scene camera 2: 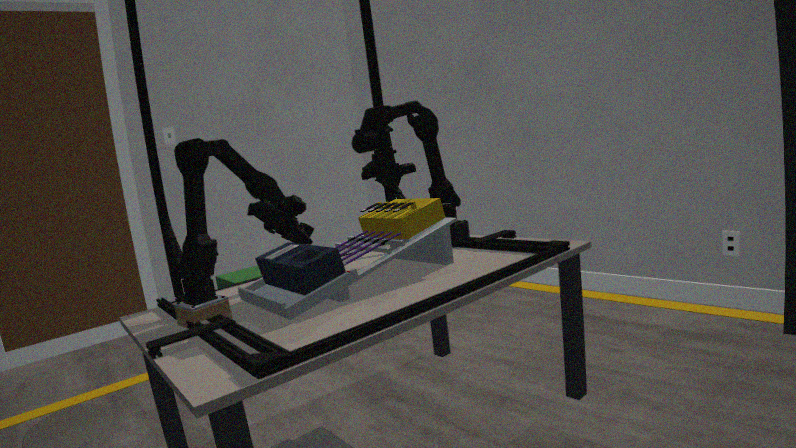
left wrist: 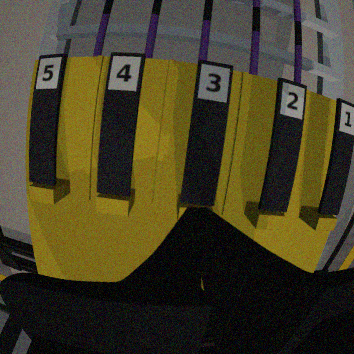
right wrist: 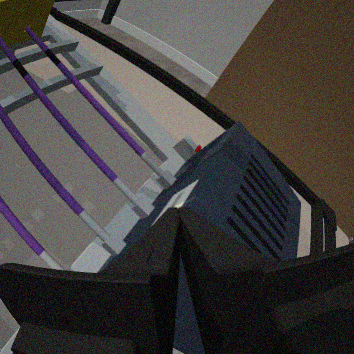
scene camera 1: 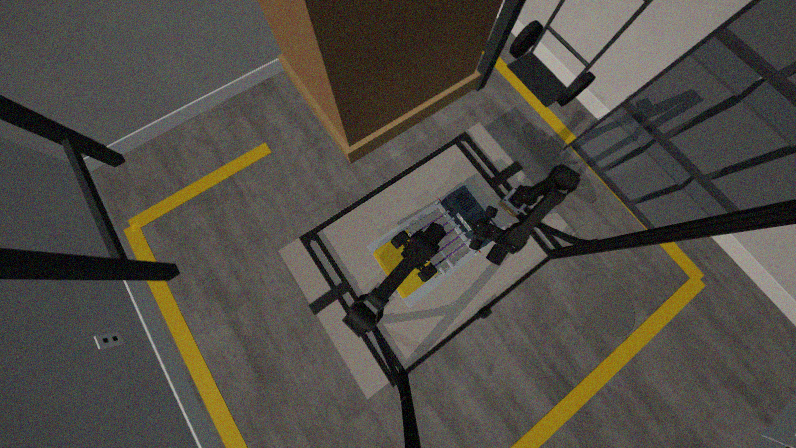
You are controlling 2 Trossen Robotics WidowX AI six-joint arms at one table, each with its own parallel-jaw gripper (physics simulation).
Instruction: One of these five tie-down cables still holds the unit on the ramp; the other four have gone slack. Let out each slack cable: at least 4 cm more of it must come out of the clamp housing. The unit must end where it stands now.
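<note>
The yellow clamp housing stands at the ramp's upper end. In the left wrist view its black levers, numbered 5 to 1 from left to right, lie along its top. Purple cables with black bands run down to the navy unit on the grey ramp. I cannot tell which cable is taut. My left gripper is shut and empty, its tips at lever 3's lower end. My right gripper is shut and empty, over the unit.
A green block lies behind the unit in scene camera 2. A small red piece shows beside the unit in the right wrist view. Black rails frame the table top. Black posts rise around the table.
</note>
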